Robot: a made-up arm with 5 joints.
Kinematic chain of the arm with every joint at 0, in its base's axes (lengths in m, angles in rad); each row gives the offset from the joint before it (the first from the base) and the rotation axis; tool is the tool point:
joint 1: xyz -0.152 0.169 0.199 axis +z
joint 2: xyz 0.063 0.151 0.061 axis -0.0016 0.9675 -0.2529
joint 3: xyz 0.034 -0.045 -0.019 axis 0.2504 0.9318 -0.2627
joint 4: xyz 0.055 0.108 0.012 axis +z
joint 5: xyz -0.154 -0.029 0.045 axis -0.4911 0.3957 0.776
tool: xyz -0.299 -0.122 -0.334
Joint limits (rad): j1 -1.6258..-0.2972 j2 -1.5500..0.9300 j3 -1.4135..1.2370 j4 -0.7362..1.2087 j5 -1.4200..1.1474
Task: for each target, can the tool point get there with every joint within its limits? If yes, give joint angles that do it. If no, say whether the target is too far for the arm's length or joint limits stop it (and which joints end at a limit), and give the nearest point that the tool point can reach.
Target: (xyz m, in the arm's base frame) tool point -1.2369 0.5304 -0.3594
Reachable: no: too far | nearest point -0.5059 0.4076 -0.0318 | short by 0.810 m
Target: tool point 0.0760 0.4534 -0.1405
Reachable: yes | joints -1.1696 -0.6481 0.2720 -0.4781 -0.1239
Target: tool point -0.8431 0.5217 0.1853
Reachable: no: joint limits stop it (at a limit: joint 1, joint 2, joint 4) | nearest point -0.5408 0.4555 0.1813 | short by 0.309 m
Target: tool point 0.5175 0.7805 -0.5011
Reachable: no: too far | nearest point 0.2559 0.5061 -0.1579 | short by 0.511 m
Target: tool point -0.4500 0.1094 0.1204
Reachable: yes | joints -1.0741 -0.0033 0.8123 0.6605 0.7261
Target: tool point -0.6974 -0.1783 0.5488
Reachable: no: joint limits stop it (at a limit: joint 1) | nearest point -0.4385 -0.1200 0.4563 | short by 0.281 m
